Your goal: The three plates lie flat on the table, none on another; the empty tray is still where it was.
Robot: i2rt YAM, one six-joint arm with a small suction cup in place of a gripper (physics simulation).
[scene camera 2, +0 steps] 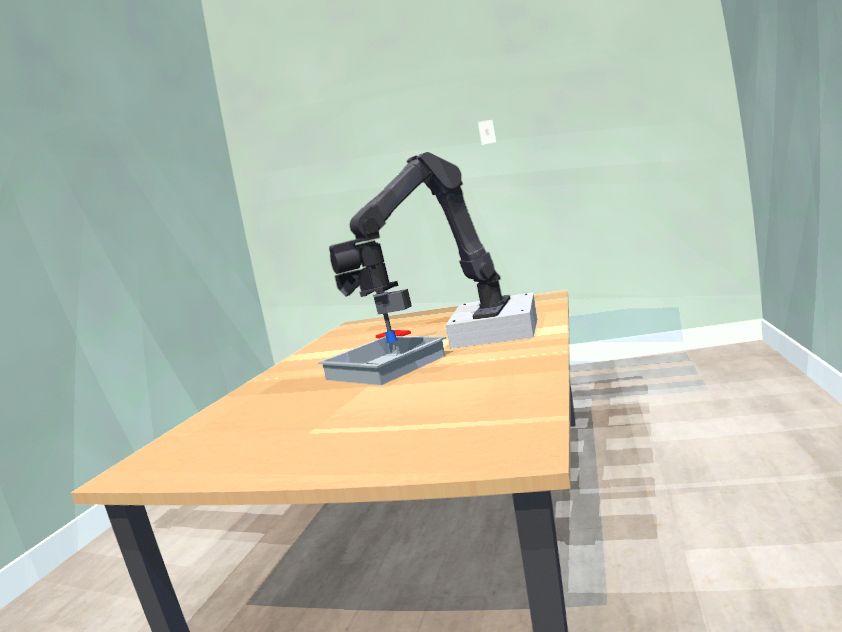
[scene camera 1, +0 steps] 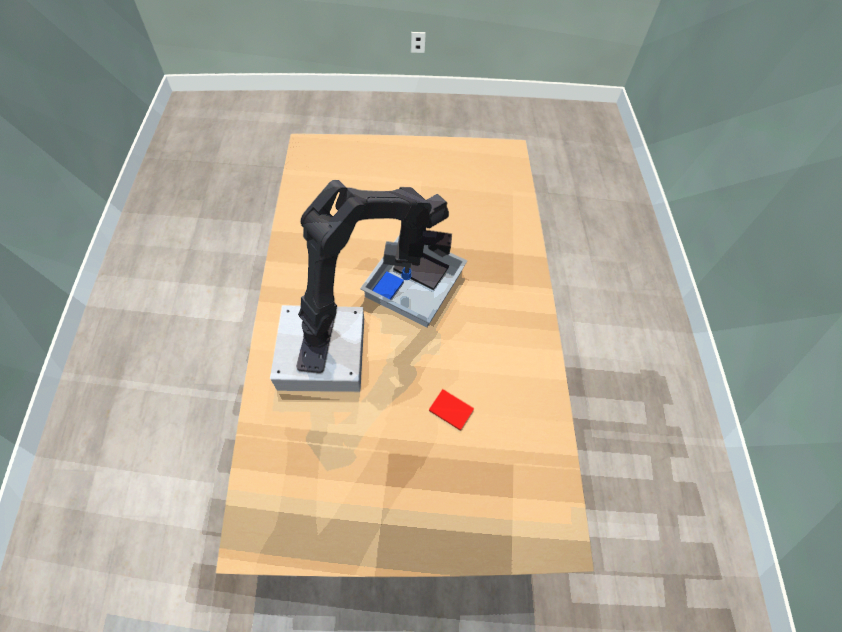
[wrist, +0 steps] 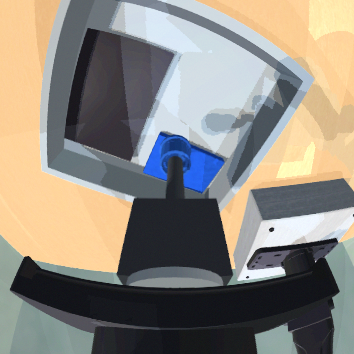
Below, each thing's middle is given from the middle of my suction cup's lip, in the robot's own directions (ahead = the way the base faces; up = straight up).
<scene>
I see the grey tray (scene camera 2: 409, 353) 50 mm below my suction cup, 20 mm to the left of it and 20 mm ahead of it. The rest, counted from my suction cup: blue plate (wrist: 204, 165): 70 mm below, 60 mm behind, 10 mm to the right; red plate (scene camera 1: 446, 406): 370 mm to the right, 160 mm ahead, 70 mm below; dark plate (scene camera 1: 430, 271): 70 mm to the left, 60 mm below, 40 mm ahead.
</scene>
